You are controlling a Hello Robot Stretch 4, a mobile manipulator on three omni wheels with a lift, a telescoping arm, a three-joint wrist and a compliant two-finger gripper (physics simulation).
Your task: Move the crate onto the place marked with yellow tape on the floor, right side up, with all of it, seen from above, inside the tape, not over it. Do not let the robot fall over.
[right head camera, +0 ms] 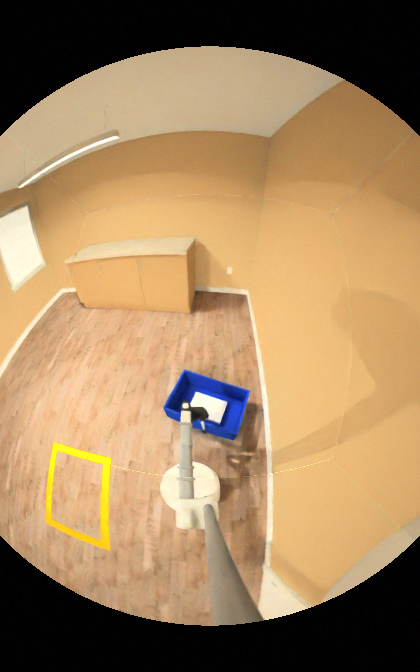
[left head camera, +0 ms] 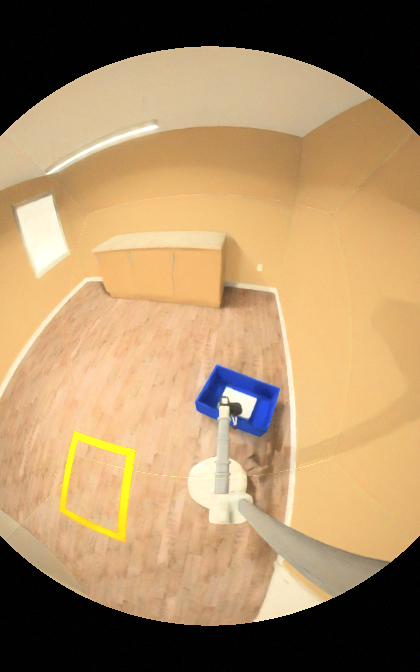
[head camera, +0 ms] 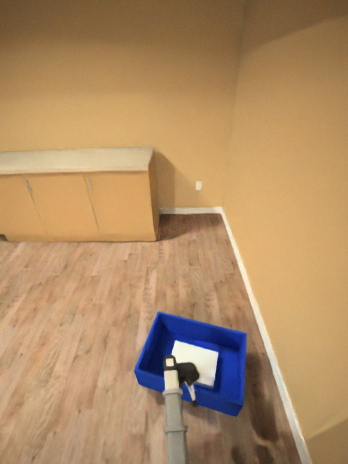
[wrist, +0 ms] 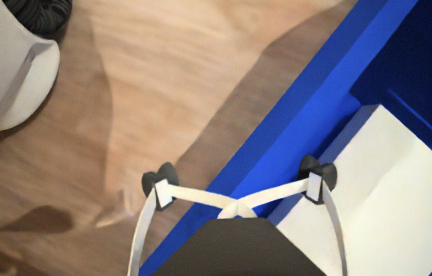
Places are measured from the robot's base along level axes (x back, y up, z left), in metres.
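Pixels of known places: gripper, fingertip midpoint: (head camera: pixel 188 392) (wrist: pixel 237 174).
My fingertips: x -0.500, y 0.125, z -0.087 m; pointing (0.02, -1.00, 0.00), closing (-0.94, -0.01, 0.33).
Behind a point stands the place of what it marks.
The blue crate (head camera: pixel 200 327) {z -0.225, x -0.854, y 0.153 m} (left head camera: pixel 250 384) (right head camera: pixel 220 387) (wrist: pixel 287 145) {z -0.044, x -0.523, y 0.193 m} stands right side up on the floor, close to the right wall. A flat white block (head camera: pixel 202 356) {z -0.216, x -0.713, y 0.044 m} (left head camera: pixel 247 398) (right head camera: pixel 215 404) (wrist: pixel 385 200) {z -0.084, x -0.694, y 0.044 m} lies inside it. My gripper (wrist: pixel 237 174) {z -0.087, x -0.500, y 0.125 m} is open and empty over the crate's near wall. In the wrist view one fingertip is over the floor outside and the other over the inside, with the wall running slantwise between them. Its height over the rim is hard to tell. The yellow tape rectangle (left head camera: pixel 105 444) (right head camera: pixel 80 451) lies on the floor to the left, apart from the crate.
My round white base (left head camera: pixel 200 480) (right head camera: pixel 172 487) stands between the tape and the right wall, close behind the crate. A long low cabinet (head camera: pixel 120 200) {z 0.347, x -2.026, y 0.534 m} (left head camera: pixel 195 280) (right head camera: pixel 165 285) stands at the far wall. The right wall (head camera: pixel 300 250) {z -0.700, x -0.834, y 0.800 m} runs close beside the crate.
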